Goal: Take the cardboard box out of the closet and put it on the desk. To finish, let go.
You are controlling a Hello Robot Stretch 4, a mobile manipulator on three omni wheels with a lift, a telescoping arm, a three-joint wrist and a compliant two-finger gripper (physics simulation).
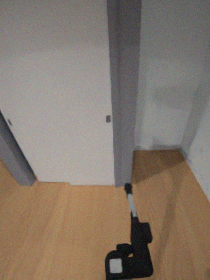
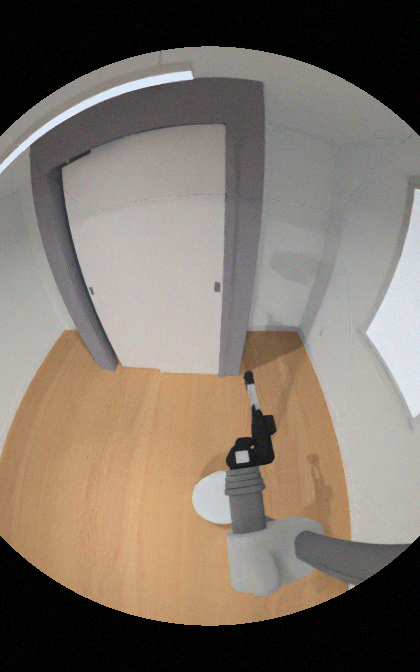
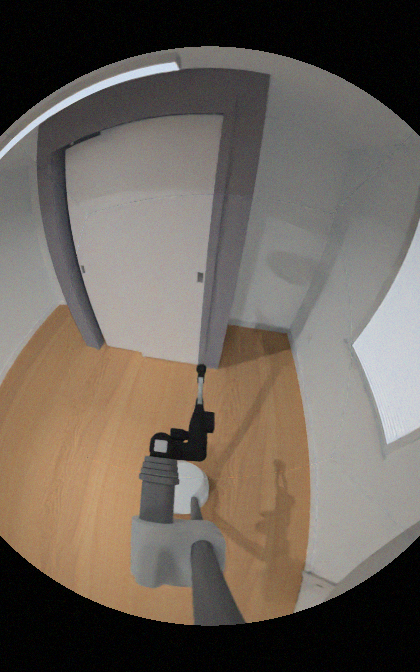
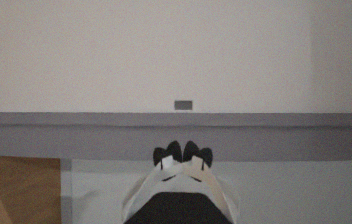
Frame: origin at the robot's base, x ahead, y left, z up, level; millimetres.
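Seen in the pictures: gripper, fingertip midpoint: (image 1: 127,184) (image 4: 182,153).
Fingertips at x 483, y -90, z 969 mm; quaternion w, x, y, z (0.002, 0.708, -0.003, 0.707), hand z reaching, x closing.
Offsets run from my fingertips to a thing's top centre. "*": to the spot under its first point. Level surfaces: height alone.
The closet (image 1: 122,90) (image 2: 245,225) (image 3: 235,225) (image 4: 100,142) has a grey frame and pale sliding doors (image 1: 60,90) (image 2: 160,250) (image 3: 145,225) (image 4: 100,60), which are closed. A small dark recessed handle {* dx +715, dy +43, dz -14 mm} (image 1: 108,119) (image 2: 217,287) (image 3: 200,276) (image 4: 183,105) sits near the right door edge, and another handle {* dx +851, dy +1071, dz -12 mm} (image 1: 9,122) (image 2: 91,290) (image 3: 83,269) is near the left edge. My gripper (image 1: 128,187) (image 2: 248,376) (image 3: 201,370) (image 4: 182,153) is shut and empty, its fingertips together. It points toward the right part of the closet, apart from it. The cardboard box and the desk do not show.
The closet's right post stands out from a pale back wall (image 2: 295,200) (image 3: 295,210), with a floor recess beside it. A side wall with a bright window (image 2: 400,300) (image 3: 390,360) runs along the right. Wooden floor {dz -997 mm} (image 1: 60,225) (image 2: 125,450) (image 3: 85,425) lies before the closet.
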